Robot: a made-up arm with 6 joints. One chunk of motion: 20 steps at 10 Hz.
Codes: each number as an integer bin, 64 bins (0 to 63) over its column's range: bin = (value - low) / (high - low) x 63, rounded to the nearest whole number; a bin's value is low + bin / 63 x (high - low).
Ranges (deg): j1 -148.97..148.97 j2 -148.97..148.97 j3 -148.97..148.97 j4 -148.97..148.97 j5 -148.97..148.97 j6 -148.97..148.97
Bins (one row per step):
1: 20 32 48 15 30 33
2: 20 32 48 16 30 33
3: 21 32 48 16 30 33
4: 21 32 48 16 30 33
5: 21 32 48 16 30 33
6: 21 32 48 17 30 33
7: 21 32 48 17 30 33
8: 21 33 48 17 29 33
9: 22 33 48 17 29 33
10: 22 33 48 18 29 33
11: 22 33 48 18 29 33
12: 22 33 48 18 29 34
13: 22 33 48 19 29 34
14: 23 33 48 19 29 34
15: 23 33 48 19 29 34
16: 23 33 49 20 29 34
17: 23 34 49 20 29 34
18: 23 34 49 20 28 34
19: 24 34 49 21 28 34
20: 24 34 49 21 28 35
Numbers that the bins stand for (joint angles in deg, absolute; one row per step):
1: -54.39 2.36 78.03 -78.03 -7.09 7.09
2: -54.39 2.36 78.03 -73.30 -7.09 7.09
3: -49.66 2.36 78.03 -73.30 -7.09 7.09
4: -49.66 2.36 78.03 -73.30 -7.09 7.09
5: -49.66 2.36 78.03 -73.30 -7.09 7.09
6: -49.66 2.36 78.03 -68.57 -7.09 7.09
7: -49.66 2.36 78.03 -68.57 -7.09 7.09
8: -49.66 7.09 78.03 -68.57 -11.82 7.09
9: -44.93 7.09 78.03 -68.57 -11.82 7.09
10: -44.93 7.09 78.03 -63.84 -11.82 7.09
11: -44.93 7.09 78.03 -63.84 -11.82 7.09
12: -44.93 7.09 78.03 -63.84 -11.82 11.82
13: -44.93 7.09 78.03 -59.12 -11.82 11.82
14: -40.20 7.09 78.03 -59.12 -11.82 11.82
15: -40.20 7.09 78.03 -59.12 -11.82 11.82
16: -40.20 7.09 82.76 -54.39 -11.82 11.82
17: -40.20 11.82 82.76 -54.39 -11.82 11.82
18: -40.20 11.82 82.76 -54.39 -16.55 11.82
19: -35.47 11.82 82.76 -49.66 -16.55 11.82
20: -35.47 11.82 82.76 -49.66 -16.55 16.55

